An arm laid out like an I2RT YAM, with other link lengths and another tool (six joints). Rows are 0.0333 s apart.
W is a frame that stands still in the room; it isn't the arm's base.
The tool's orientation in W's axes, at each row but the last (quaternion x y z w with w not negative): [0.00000 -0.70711 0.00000 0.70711]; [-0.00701 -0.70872 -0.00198 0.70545]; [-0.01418 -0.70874 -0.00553 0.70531]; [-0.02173 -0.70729 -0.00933 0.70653]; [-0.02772 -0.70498 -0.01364 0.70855]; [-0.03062 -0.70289 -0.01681 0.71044]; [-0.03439 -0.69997 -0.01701 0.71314]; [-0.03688 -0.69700 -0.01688 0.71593]
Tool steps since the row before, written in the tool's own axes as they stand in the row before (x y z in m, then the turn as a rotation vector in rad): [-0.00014 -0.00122 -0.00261 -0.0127 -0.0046 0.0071]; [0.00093 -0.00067 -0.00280 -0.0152 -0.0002 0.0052]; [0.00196 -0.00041 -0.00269 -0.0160 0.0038 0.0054]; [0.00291 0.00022 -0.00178 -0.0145 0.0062 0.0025]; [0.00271 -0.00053 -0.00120 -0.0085 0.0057 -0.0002]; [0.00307 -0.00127 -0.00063 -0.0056 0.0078 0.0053]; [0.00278 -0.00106 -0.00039 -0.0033 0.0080 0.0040]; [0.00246 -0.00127 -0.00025 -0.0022 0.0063 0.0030]
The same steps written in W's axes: [0.00261 -0.00122 -0.00014 -0.0071 -0.0046 -0.0127]; [0.00279 -0.00070 0.00095 -0.0051 -0.0002 -0.0152]; [0.00267 -0.00046 0.00198 -0.0052 0.0038 -0.0161]; [0.00179 0.00019 0.00291 -0.0022 0.0060 -0.0146]; [0.00118 -0.00055 0.00271 0.0005 0.0055 -0.0086]; [0.00058 -0.00125 0.00309 -0.0048 0.0080 -0.0057]; [0.00037 -0.00102 0.00280 -0.0035 0.0082 -0.0034]; [0.00022 -0.00122 0.00249 -0.0026 0.0064 -0.0023]
